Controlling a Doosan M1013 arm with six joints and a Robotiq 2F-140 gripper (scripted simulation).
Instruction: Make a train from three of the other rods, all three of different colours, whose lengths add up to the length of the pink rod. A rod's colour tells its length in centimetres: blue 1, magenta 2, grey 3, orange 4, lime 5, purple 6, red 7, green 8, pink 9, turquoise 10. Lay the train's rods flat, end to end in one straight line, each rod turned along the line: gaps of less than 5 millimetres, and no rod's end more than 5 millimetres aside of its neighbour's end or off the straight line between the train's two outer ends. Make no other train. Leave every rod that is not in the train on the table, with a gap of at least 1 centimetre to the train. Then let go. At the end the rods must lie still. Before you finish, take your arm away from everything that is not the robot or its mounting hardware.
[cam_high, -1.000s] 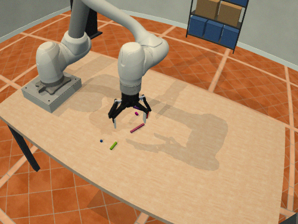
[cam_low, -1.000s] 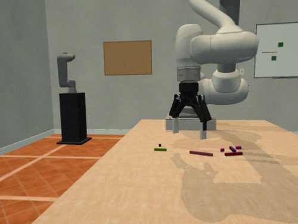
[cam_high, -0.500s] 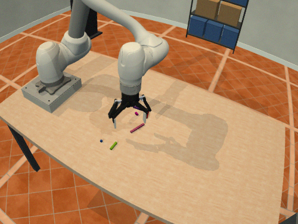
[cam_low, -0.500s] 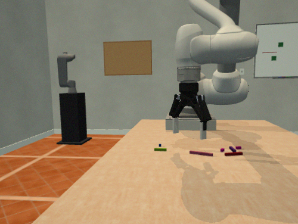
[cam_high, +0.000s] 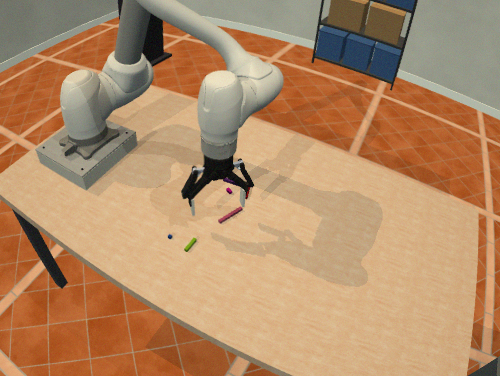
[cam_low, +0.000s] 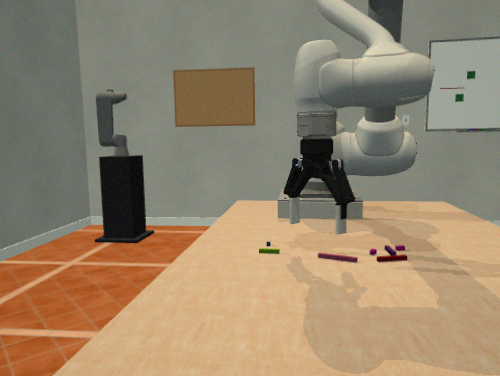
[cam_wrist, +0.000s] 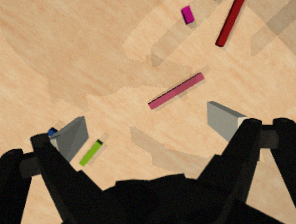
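Right now the blue rod is 9 cm behind my hand, 12 cm to the right of it and 7 cm below it. Also, from my hand: pink rod 2 cm ahead, 5 cm to the left, 7 cm below; then lime rod 2 cm behind, 12 cm to the right, 7 cm below; then red rod 1 cm ahead, 17 cm to the left, 7 cm below.
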